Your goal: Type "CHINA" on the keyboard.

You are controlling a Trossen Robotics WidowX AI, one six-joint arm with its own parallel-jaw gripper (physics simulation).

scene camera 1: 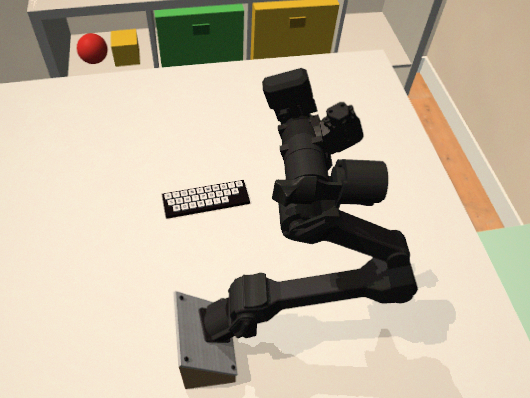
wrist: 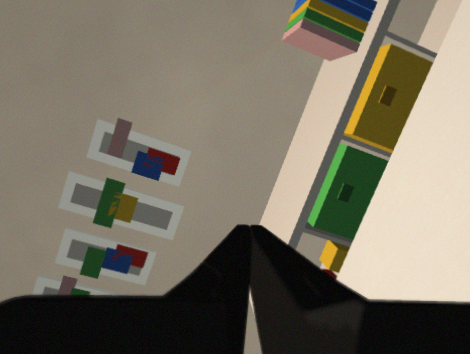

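Seen in the pictures: gripper, between the fingertips: (wrist: pixel 248 237); arm's base, origin of its link: (scene camera 1: pixel 213 325).
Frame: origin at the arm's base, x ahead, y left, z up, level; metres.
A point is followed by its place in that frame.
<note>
A small black keyboard (scene camera 1: pixel 240 197) {y -0.130, x 0.329, z -0.070 m} with three rows of white keys lies flat on the table, left of the arm's upper part in the scene view. The letters on its keys are too small to read surely. The keyboard does not show in the wrist view. My gripper (wrist: pixel 248 237) {y -0.180, x 0.195, z 0.376 m} is shut and empty, its two black fingertips meeting at the lower middle of the wrist view. In the scene view, the gripper end of the arm is raised above the table, to the right of and beyond the keyboard, apart from it; the fingertips cannot be made out there.
The arm's grey base plate (scene camera 1: pixel 205 350) {y 0.025, x -0.050, z 0.021 m} stands nearer than the keyboard. Behind the table (scene camera 1: pixel 100 125) {y 0.179, x 0.651, z -0.080 m}, a shelf unit (wrist: pixel 324 175) holds a green box (scene camera 1: pixel 200 42) (wrist: pixel 362 187), a yellow box (scene camera 1: pixel 295 37) (wrist: pixel 400 90), a red ball (scene camera 1: pixel 92 48) and a yellow block (scene camera 1: pixel 126 52).
</note>
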